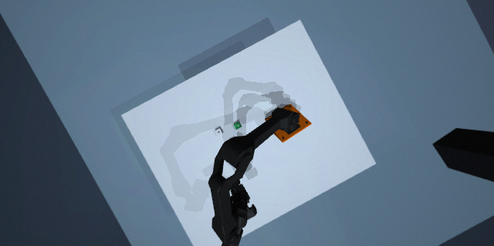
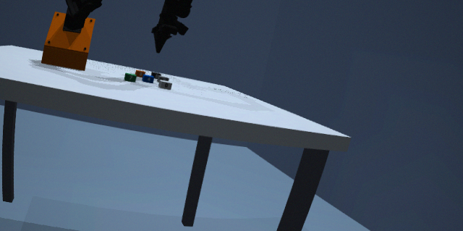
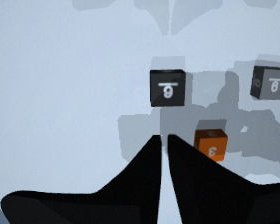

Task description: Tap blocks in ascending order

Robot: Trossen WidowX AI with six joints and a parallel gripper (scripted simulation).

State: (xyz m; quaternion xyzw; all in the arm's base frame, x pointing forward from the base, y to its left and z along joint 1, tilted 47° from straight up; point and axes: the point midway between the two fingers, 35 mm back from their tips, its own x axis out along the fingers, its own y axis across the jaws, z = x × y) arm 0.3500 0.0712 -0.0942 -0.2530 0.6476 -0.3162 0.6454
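My gripper tip is now 140 mm past the green block, 240 mm to the left of it and 80 mm above it. Also, from my gripper tip: orange block 60 mm behind, 60 mm to the right, 80 mm below; then grey block 120 mm to the right, 80 mm below; then black block 10 mm ahead, 10 mm to the right, 80 mm below.
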